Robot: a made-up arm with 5 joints. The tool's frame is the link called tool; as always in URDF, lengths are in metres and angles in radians.
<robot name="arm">
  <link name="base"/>
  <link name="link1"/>
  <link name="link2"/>
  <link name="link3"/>
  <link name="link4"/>
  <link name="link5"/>
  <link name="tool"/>
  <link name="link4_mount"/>
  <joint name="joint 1" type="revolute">
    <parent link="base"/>
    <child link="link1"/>
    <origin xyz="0 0 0.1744" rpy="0 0 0"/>
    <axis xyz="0 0 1"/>
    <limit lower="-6.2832" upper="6.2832" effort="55" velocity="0.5"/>
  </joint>
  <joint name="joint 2" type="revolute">
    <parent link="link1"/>
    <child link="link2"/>
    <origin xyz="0 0 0" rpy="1.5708 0 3.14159"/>
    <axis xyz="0 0 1"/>
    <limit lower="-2.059" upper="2.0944" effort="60" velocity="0.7"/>
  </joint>
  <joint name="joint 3" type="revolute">
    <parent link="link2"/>
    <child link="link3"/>
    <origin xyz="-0.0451 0.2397 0" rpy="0 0 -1.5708"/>
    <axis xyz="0 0 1"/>
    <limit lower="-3.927" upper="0.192" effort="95" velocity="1.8"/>
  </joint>
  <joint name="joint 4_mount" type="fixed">
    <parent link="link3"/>
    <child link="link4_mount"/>
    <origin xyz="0.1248 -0.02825 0" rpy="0 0 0"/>
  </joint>
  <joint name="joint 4" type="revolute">
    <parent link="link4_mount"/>
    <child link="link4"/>
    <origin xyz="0.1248 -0.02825 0" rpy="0 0 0"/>
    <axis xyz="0 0 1"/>
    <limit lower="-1.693" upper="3.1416" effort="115" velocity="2.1"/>
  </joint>
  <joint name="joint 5" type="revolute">
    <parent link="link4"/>
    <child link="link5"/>
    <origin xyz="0.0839 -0.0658 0" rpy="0 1.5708 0"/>
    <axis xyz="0 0 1"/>
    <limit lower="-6.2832" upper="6.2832" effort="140" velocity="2.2"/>
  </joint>
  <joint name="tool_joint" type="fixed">
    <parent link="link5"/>
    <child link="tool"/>
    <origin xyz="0 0 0" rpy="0 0 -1.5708"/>
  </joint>
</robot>
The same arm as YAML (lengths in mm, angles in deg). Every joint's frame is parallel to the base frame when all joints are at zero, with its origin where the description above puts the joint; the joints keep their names.
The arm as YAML. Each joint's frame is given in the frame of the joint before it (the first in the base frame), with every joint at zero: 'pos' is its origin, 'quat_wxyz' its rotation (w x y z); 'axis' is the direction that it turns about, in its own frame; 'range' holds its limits. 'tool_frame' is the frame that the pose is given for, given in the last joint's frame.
length_unit: mm
angle_unit: deg
joints:
  - joint: joint 1
    pos: [0.0, 0.0, 174.4]
    quat_wxyz: [1.0, 0.0, 0.0, 0.0]
    axis: "+z"
    range: [-360.0, 360.0]
  - joint: joint 2
    pos: [0.0, 0.0, 0.0]
    quat_wxyz: [1.0, 0.0, 0.0, 0.0]
    axis: "+y"
    range: [-117.97, 120.0]
  - joint: joint 3
    pos: [45.1, 0.0, 239.7]
    quat_wxyz: [1.0, 0.0, 0.0, 0.0]
    axis: "+y"
    range: [-225.0, 11.0]
  - joint: joint 4
    pos: [56.5, 0.0, -249.6]
    quat_wxyz: [1.0, 0.0, 0.0, 0.0]
    axis: "+y"
    range: [-97.0, 180.0]
  - joint: joint 5
    pos: [65.8, 0.0, -83.9]
    quat_wxyz: [1.0, 0.0, 0.0, 0.0]
    axis: "-z"
    range: [-360.0, 360.0]
tool_frame:
  pos: [0.0, 0.0, 0.0]
  quat_wxyz: [0.000004, 1.0, 0.000001, 0.000002]

